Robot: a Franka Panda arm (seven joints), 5 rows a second.
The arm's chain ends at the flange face. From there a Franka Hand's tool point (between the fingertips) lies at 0.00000 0.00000 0.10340 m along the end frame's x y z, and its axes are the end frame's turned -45 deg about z.
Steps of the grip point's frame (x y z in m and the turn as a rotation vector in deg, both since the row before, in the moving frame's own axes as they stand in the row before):
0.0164, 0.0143, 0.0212, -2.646, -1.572, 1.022
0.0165, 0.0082, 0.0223, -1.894, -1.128, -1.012
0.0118, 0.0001, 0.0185, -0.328, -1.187, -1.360
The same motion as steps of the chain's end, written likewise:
0.0204, -0.0069, 0.0213, -2.983, 0.759, 1.022
0.0165, -0.0097, 0.0224, -2.137, 0.542, -1.012
0.0095, -0.0102, 0.0185, -1.071, -0.607, -1.360

